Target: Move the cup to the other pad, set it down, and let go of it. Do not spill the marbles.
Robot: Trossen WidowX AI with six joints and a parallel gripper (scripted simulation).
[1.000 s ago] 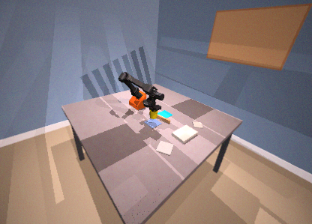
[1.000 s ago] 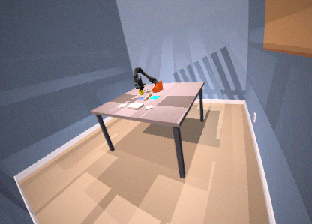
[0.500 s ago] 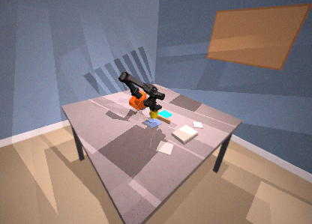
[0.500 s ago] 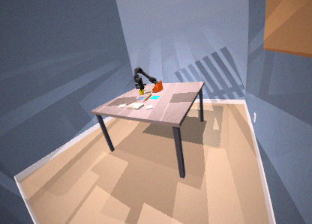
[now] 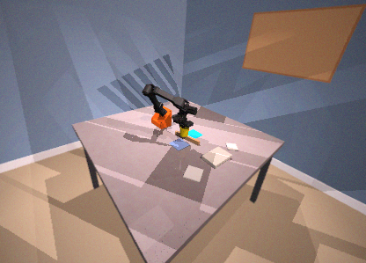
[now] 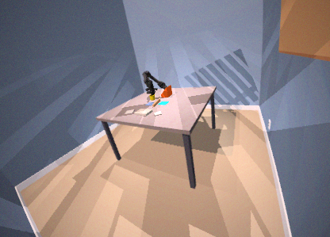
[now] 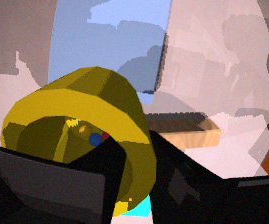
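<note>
Right now my gripper tip is 14 cm to the right of the cyan pad, 10 cm above it and 2 cm past it. From my gripper tip the other things lie so: wooden bar 9 cm below, 5 cm to the left, 1 cm ahead; light blue pad 10 cm below, 4 cm to the right, 4 cm ahead; yellow cup 2 cm ahead.
</note>
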